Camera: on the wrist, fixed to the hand. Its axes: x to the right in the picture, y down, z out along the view.
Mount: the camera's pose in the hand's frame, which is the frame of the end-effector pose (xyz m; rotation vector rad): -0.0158 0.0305 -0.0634 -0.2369 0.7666 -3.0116
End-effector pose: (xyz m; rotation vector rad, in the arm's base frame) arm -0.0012 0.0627 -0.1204 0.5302 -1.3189 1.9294
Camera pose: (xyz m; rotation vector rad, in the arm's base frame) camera -0.0100 0.1093 -0.1747 0.5975 0.4709 -0.6913
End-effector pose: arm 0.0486 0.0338 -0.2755 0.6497 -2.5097 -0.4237
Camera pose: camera 0.0840 0.0570 -0.2171 2.7073 0.8703 -0.7674
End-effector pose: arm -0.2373 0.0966 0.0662 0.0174 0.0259 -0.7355
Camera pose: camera -0.2297 0.1314 0.0035 -0.0140 -0.6908 2.3522
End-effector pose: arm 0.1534 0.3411 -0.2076 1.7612 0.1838 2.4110
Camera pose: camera 0.0962 0.3075 -0.2359 -0.5461 1.1241 0.1852
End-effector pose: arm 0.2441 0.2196 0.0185 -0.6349 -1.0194 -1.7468
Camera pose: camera 0.2805 0.1676 -0.0157 -1.2531 0.1915 1.3361
